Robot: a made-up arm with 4 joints.
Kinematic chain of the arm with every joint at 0, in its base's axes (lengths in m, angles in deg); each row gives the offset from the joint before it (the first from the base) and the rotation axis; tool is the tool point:
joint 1: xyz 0 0 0.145 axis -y
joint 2: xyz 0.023 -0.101 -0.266 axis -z
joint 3: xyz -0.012 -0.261 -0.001 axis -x
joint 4: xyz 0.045 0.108 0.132 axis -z
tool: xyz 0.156 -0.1 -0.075
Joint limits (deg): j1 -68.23..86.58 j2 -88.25..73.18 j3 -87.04..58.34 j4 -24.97..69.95
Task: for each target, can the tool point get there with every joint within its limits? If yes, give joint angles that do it. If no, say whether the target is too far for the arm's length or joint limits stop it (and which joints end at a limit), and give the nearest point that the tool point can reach.
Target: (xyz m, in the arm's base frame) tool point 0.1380 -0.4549 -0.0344
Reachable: yes | joints 32.85 32.60 -48.53 1.15
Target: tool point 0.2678 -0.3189 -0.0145
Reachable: yes | joints 11.93 -7.78 28.55 7.47
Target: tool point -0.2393 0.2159 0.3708
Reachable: no: joint limits stop it (at a limit: joint 1, joint 2, joint 3, joint 4) | nearest point -0.2439 -0.1664 0.2836 | short by 0.392 m
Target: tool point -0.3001 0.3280 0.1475
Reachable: no: joint limits stop it (at a limit: joint 1, joint 2, joint 4) | nearest point -0.1800 0.1106 -0.1312 | short by 0.373 m
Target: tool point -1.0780 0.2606 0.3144
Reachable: no: too far | nearest point -0.4372 -0.1869 0.2137 | short by 0.788 m
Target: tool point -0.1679 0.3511 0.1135
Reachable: no: joint limits stop it (at a limit: joint 1, joint 2, joint 4) | nearest point -0.1491 0.1105 -0.1234 | short by 0.338 m
